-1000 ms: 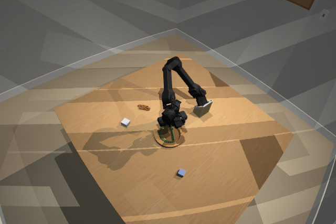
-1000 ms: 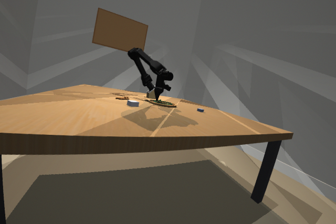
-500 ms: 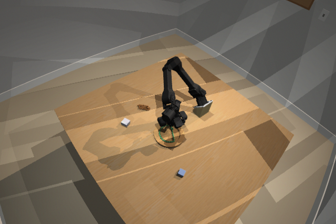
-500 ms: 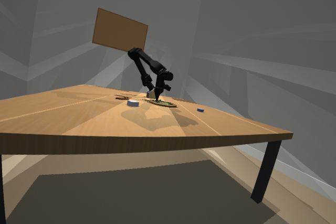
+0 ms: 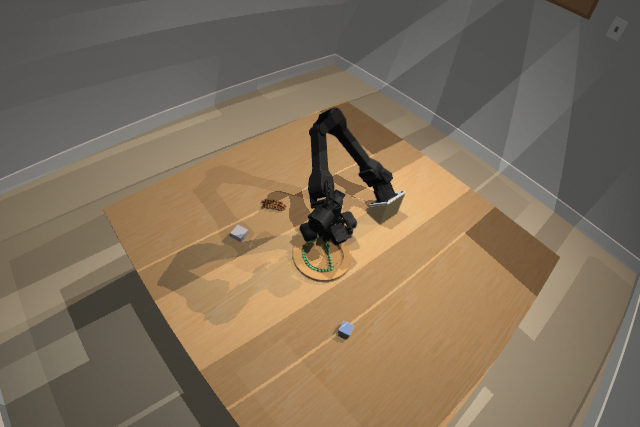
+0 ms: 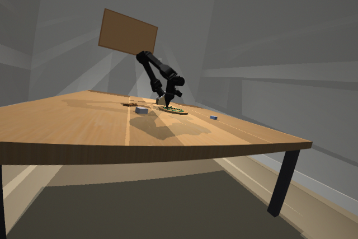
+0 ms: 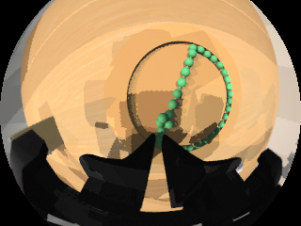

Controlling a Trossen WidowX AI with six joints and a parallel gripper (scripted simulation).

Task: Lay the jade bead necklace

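Now: the round wooden bead board 40 mm ahead of my gripper tip, 40 mm to the left of it and 10 mm below it. From my gripper tip the other things lie so: blue block 130 mm ahead, 300 mm to the left, 10 mm below; then pale grey block 240 mm ahead, 180 mm to the right.
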